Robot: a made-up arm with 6 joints. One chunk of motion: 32 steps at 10 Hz.
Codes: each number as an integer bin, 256 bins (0 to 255) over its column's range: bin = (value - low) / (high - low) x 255, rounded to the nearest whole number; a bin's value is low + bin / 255 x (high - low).
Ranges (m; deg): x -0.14..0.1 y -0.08..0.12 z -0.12..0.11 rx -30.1..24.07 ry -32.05..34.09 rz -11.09..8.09
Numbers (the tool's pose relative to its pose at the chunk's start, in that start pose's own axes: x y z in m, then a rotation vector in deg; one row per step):
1: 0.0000 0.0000 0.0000 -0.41 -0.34 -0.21
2: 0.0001 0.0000 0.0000 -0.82 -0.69 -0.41
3: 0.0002 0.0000 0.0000 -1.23 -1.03 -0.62
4: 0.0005 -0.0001 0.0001 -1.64 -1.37 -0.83
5: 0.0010 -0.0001 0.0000 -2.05 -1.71 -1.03
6: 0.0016 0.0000 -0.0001 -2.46 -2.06 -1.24
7: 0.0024 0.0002 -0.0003 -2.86 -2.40 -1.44
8: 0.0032 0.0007 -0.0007 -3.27 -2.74 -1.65
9: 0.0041 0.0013 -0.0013 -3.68 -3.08 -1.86
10: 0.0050 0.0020 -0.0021 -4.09 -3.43 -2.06
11: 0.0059 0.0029 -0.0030 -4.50 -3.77 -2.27
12: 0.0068 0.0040 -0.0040 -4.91 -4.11 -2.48
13: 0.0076 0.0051 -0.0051 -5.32 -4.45 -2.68
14: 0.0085 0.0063 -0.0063 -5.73 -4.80 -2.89
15: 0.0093 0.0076 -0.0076 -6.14 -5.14 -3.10
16: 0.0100 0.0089 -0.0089 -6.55 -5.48 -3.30
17: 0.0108 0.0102 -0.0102 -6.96 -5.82 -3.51
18: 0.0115 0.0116 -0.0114 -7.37 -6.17 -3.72
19: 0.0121 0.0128 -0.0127 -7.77 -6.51 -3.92
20: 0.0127 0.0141 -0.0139 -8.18 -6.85 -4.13
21: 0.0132 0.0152 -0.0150 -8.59 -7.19 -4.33
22: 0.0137 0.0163 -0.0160 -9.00 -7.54 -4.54
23: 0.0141 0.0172 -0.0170 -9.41 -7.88 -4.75
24: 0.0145 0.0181 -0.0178 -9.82 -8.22 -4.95
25: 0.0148 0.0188 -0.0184 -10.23 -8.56 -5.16
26: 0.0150 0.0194 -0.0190 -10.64 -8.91 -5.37
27: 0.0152 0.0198 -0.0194 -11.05 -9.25 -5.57
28: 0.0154 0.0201 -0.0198 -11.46 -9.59 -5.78
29: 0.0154 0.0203 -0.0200 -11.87 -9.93 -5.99
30: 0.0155 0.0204 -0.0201 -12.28 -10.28 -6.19
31: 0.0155 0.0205 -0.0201 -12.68 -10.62 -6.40
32: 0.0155 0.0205 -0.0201 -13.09 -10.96 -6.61
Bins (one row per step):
1: 149 102 133 140 122 145
2: 149 102 133 138 121 142
3: 149 102 133 136 120 139
4: 149 102 133 134 118 136
5: 150 102 133 132 117 134
6: 150 102 133 130 116 131
7: 151 102 133 128 114 128
8: 152 103 132 126 113 126
9: 153 104 132 124 112 123
10: 154 105 131 122 110 120
11: 155 106 130 121 109 117
12: 156 107 129 119 108 114
13: 157 109 127 117 106 112
14: 158 110 126 115 105 109
15: 159 112 125 113 104 106
16: 159 113 123 111 102 104
17: 160 115 122 109 101 101
18: 161 117 120 107 100 98
19: 162 118 119 105 98 95
20: 162 120 118 103 97 93
21: 163 121 116 101 96 90
22: 163 123 115 99 94 87
23: 164 124 114 97 93 84
24: 164 125 113 95 92 82
25: 164 126 113 94 91 79
26: 165 127 112 92 89 76
27: 165 127 112 90 88 73
28: 165 128 111 88 87 71
29: 165 128 111 86 85 68
30: 165 128 111 84 84 65
31: 165 128 111 82 83 62
32: 165 128 111 80 81 60

